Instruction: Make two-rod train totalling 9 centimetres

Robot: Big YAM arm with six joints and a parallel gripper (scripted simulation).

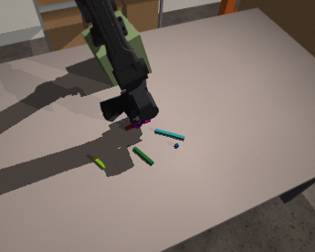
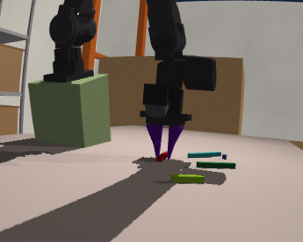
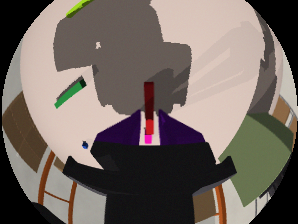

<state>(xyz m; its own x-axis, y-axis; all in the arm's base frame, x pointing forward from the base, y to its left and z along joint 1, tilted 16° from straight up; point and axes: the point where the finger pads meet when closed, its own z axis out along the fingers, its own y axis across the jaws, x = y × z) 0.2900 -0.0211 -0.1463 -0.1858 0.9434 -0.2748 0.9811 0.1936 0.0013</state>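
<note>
Right now the red rod is 1 cm to the right of my hand. Round my hand: magenta rod (1 cm behind, 4 cm to the left); then turquoise rod (7 cm ahead, 9 cm to the left); then green rod (12 cm ahead, 1 cm to the right).
</note>
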